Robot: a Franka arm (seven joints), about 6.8 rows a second.
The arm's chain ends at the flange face. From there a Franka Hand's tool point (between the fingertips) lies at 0.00 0.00 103.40 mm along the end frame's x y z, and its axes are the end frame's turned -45 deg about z.
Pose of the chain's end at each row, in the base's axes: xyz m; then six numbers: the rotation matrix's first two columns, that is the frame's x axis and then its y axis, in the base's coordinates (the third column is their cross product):
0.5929 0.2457 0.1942 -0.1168 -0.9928 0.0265 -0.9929 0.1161 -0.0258
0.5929 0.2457 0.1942 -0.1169 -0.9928 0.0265 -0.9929 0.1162 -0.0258
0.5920 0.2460 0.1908 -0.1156 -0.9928 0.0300 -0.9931 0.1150 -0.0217
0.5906 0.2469 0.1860 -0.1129 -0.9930 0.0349 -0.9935 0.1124 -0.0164
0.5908 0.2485 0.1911 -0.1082 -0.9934 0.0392 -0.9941 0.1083 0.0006
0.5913 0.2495 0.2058 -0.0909 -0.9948 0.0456 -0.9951 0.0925 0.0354
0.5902 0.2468 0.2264 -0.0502 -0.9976 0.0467 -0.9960 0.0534 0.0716
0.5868 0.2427 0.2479 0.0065 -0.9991 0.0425 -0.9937 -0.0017 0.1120
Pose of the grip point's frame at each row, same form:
0.5952 0.2427 0.0909 0.6195 -0.7841 0.0370 -0.7847 -0.6199 0.0005
0.5952 0.2427 0.0909 0.6194 -0.7842 0.0370 -0.7847 -0.6198 0.0005
0.5939 0.2427 0.0875 0.6205 -0.7833 0.0366 -0.7840 -0.6207 0.0059
0.5919 0.2431 0.0827 0.6227 -0.7816 0.0363 -0.7823 -0.6227 0.0131
0.5903 0.2445 0.0878 0.6264 -0.7790 0.0273 -0.7794 -0.6259 0.0281
0.5872 0.2451 0.1026 0.6394 -0.7688 0.0072 -0.7679 -0.6380 0.0573
0.5826 0.2424 0.1234 0.6688 -0.7432 -0.0176 -0.7398 -0.6677 0.0837
0.5752 0.2383 0.1452 0.7072 -0.7053 -0.0491 -0.6981 -0.7077 0.1092

